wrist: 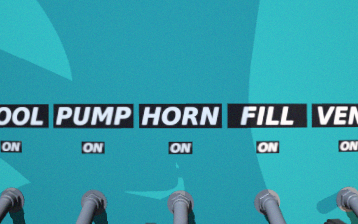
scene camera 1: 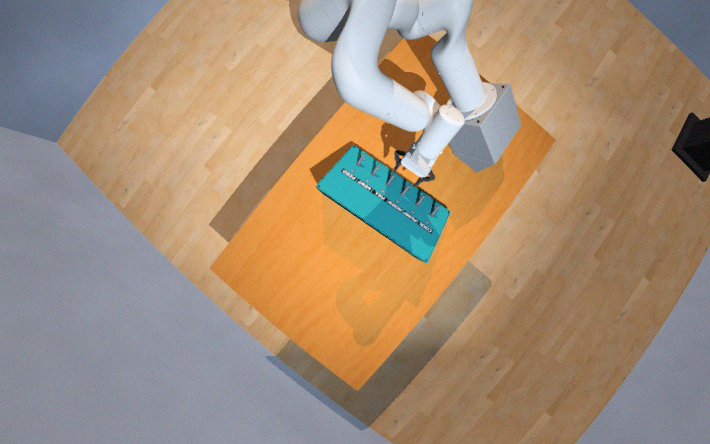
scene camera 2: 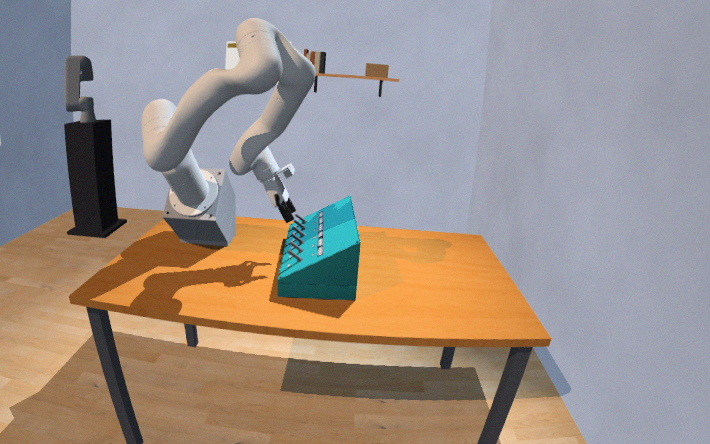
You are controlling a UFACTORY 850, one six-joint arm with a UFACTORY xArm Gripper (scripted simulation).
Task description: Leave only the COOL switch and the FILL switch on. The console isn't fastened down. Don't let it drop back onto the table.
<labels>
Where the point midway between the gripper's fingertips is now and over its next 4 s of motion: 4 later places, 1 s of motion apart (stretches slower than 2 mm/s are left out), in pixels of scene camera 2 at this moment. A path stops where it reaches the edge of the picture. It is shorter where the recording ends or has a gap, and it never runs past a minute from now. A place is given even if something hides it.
The gripper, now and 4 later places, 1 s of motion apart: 291, 216; 290, 221; 289, 225; 288, 231; 286, 238
</labels>
